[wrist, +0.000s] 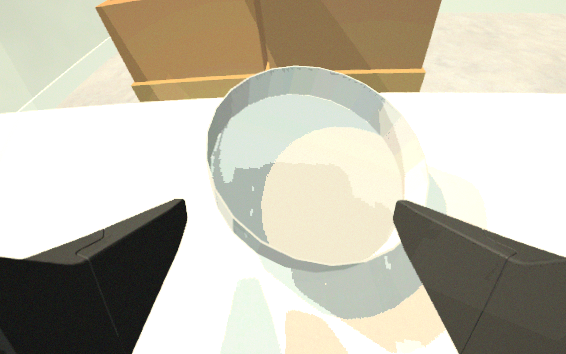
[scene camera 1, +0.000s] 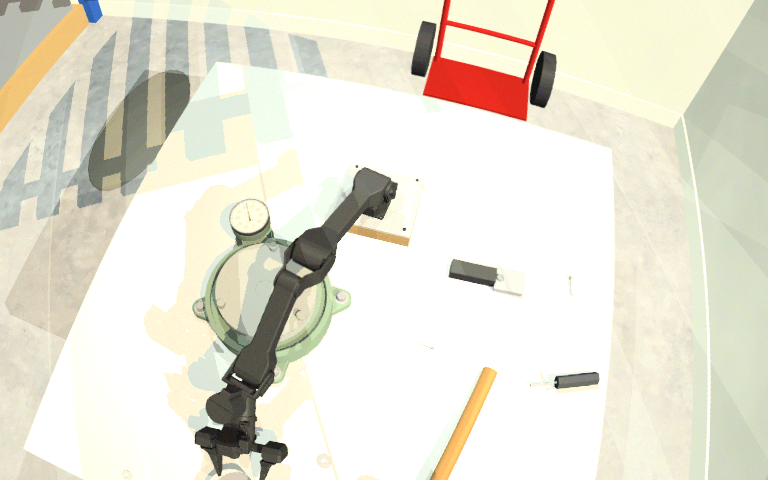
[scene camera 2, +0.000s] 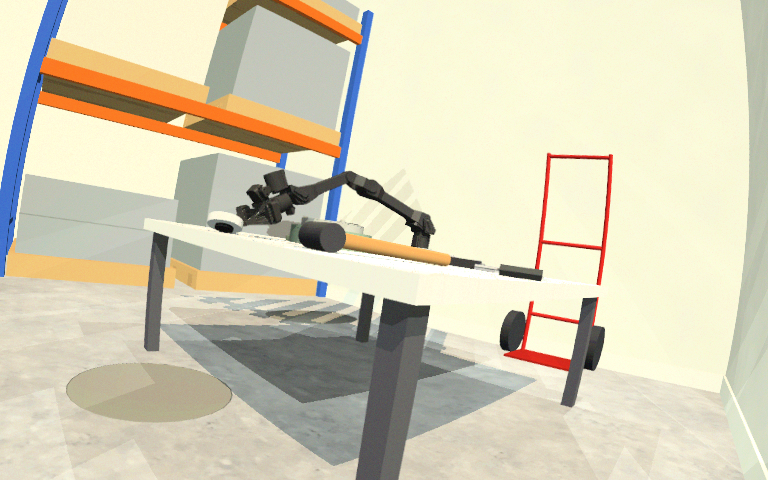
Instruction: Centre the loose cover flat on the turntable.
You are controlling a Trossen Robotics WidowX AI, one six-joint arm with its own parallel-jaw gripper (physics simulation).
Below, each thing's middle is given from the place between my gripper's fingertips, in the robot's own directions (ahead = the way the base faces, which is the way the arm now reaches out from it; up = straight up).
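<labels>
The round cover (scene camera 1: 244, 285) sits 410 mm behind my hand, and it is 110 mm to the right of my hand and 40 mm above it. The hammer (scene camera 2: 329, 237) is 220 mm behind my hand and 370 mm to the left of it.
</labels>
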